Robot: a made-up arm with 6 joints.
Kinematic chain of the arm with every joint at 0, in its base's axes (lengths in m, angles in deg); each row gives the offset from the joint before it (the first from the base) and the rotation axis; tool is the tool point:
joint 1: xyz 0 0 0.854 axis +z
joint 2: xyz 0.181 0 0 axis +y
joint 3: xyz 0 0 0.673 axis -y
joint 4: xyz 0 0 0.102 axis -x
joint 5: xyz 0.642 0 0 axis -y
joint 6: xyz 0.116 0 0 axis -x
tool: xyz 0 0 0
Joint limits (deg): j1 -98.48..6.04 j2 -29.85..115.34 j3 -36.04..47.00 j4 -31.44..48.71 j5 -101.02..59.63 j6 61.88..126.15
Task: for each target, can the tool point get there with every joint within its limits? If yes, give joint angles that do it. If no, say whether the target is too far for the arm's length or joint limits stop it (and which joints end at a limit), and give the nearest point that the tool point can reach.
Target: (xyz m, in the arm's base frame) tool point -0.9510 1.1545 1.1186
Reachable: no: joint limits stop it (at a limit: joint 2, joint 3, joint 5) | nearest point -0.1217 0.1477 2.1660 | short by 1.673 m
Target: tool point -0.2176 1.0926 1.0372
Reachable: no: joint limits stop it (at a limit: joint 1, joint 2, joint 3, joint 4, joint 5) | nearest point 0.4539 0.1078 1.3757 | short by 1.239 m
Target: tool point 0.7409 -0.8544 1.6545
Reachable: yes | joints -49.94 24.74 40.56 -9.57 -63.15 81.07
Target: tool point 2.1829 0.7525 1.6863
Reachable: no: too far | nearest point 1.4367 0.2059 1.3646 | short by 0.979 m
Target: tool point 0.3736 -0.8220 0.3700
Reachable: yes | joints -66.51 67.58 -18.74 -16.65 -26.77 99.16
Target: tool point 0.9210 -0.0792 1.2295
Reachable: yes | joints -5.27 7.89 -17.05 -3.57 -52.24 113.62
